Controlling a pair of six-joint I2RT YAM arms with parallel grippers.
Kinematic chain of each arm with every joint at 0, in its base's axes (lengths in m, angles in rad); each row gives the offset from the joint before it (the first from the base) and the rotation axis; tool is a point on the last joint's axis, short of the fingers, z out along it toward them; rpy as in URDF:
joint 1: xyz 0 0 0.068 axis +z
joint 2: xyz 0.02 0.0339 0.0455 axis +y
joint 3: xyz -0.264 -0.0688 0 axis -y
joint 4: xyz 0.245 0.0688 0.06 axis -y
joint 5: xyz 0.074 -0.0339 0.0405 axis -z
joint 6: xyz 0.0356 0 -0.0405 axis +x
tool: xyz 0 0 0 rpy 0 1.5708 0
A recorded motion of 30 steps. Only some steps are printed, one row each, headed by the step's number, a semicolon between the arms.
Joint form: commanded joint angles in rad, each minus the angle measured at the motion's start. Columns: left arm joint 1, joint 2, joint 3, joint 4, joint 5, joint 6; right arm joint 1, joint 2, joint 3, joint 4, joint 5, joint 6.
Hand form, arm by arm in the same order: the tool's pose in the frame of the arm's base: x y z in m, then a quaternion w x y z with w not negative. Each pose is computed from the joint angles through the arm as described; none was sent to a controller.
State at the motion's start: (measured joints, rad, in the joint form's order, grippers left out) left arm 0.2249 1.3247 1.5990 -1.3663 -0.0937 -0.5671; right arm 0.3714 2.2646 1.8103 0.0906 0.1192 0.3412
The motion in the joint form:
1: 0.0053 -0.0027 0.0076 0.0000 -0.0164 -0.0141; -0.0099 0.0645 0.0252 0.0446 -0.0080 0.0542
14: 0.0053 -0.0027 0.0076 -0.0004 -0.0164 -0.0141; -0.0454 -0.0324 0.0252 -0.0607 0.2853 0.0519
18: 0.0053 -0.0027 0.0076 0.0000 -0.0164 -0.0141; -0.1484 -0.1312 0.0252 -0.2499 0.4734 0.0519
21: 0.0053 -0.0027 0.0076 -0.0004 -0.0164 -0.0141; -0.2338 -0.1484 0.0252 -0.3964 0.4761 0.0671
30: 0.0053 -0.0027 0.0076 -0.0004 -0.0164 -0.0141; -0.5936 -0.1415 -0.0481 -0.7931 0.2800 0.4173
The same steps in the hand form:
1: 0.2179 0.0551 0.3992 0.24736 -0.39458 0.88488 0.01035; 0.5141 0.1902 0.2036 0.54549 0.04556 0.81990 0.16775
14: 0.2178 0.0551 0.3992 0.24717 -0.39459 0.88493 0.01039; 0.5075 0.1568 0.2442 0.57753 0.14077 0.80314 0.04022
18: 0.2179 0.0551 0.3992 0.24736 -0.39458 0.88488 0.01035; 0.4974 0.0924 0.2766 0.55680 0.22272 0.79592 -0.08296
21: 0.2178 0.0551 0.3992 0.24717 -0.39459 0.88493 0.01039; 0.4932 0.0481 0.2717 0.50469 0.25100 0.81616 -0.12712
30: 0.2178 0.0551 0.3992 0.24717 -0.39459 0.88493 0.01039; 0.4464 -0.1150 0.2145 0.28806 0.49071 0.81354 -0.11989

